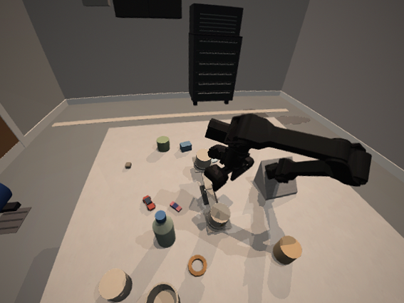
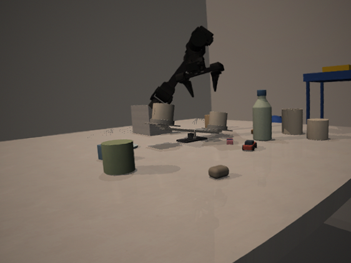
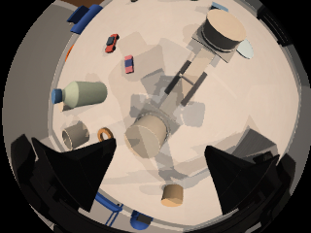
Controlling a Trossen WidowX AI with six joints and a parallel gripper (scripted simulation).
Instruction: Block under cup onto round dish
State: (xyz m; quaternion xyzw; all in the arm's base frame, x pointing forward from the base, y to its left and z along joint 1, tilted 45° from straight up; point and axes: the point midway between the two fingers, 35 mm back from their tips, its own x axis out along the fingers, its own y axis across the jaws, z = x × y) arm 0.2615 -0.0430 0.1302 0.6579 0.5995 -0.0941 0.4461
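Now: gripper tip 2 cm short of the beige cup, 7 cm to the right of it and 10 cm above it. Round my gripper tip: bottle: 22 cm ahead, 6 cm to the left, 5 cm below; then balance: 1 cm ahead, 9 cm to the right, 13 cm below; then toy car: 27 cm ahead, 10 cm to the right, 15 cm below.
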